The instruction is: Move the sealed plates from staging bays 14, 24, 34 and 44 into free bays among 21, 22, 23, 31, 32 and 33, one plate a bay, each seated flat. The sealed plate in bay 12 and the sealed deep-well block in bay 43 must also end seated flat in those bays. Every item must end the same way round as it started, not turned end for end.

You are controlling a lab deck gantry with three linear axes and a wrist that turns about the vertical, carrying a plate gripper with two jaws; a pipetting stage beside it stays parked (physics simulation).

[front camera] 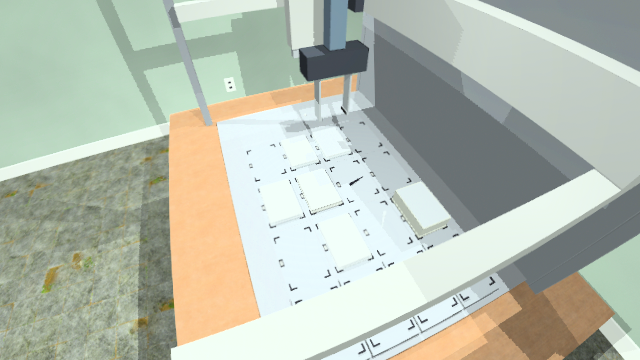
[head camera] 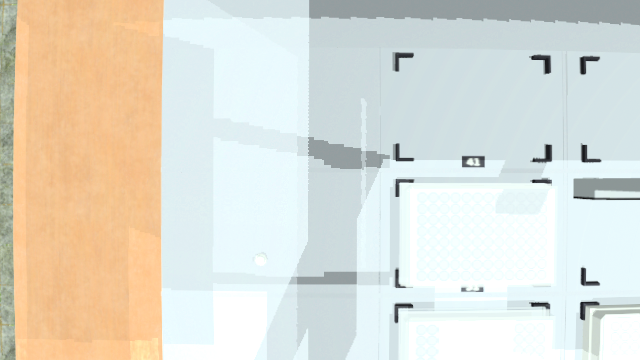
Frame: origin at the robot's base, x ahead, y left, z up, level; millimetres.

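Seen in the pictures: gripper, fingertip midpoint: (front camera: 331, 114) (head camera: 610, 280); robot's base, link origin: (front camera: 247, 152).
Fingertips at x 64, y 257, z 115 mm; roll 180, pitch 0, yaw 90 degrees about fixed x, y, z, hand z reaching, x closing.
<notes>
Offsets run from my fingertips to a thing's top centre. "spot": to the spot under its first point.
My gripper (front camera: 332, 115) is open and empty, raised above the plate in bay 31; a grey piece at the right edge of the head view looks like part of one jaw. That bay 31 plate {dx +0, dy +0, dz -101 mm} (front camera: 331, 142) (head camera: 477, 235) lies flat inside its corner marks. Other plates lie flat in bay 21 {spot: dx +11, dy -105, dz -101 mm} (front camera: 300, 151) (head camera: 477, 337), bay 22 {spot: dx +174, dy -107, dz -100 mm} (front camera: 319, 190) (head camera: 622, 337) and bay 23 {spot: dx +335, dy -106, dz -101 mm} (front camera: 345, 240). The sealed plate {dx +164, dy -214, dz -101 mm} (front camera: 281, 201) in bay 12 and the taller deep-well block {dx +328, dy +107, dz -73 mm} (front camera: 422, 207) in bay 43 sit flat. Staging bays 14, 24, 34 and 44 are mostly hidden by the front beam.
A thin black object {dx +170, dy +6, dz -107 mm} (front camera: 356, 181) lies in bay 32 and a thin white one {dx +314, dy +10, dz -107 mm} (front camera: 384, 217) in bay 33. The pale front beam (front camera: 350, 305) crosses the near deck. The pipetting stage (front camera: 302, 25) is parked behind the gripper. A dark side panel (front camera: 440, 125) borders the right.
</notes>
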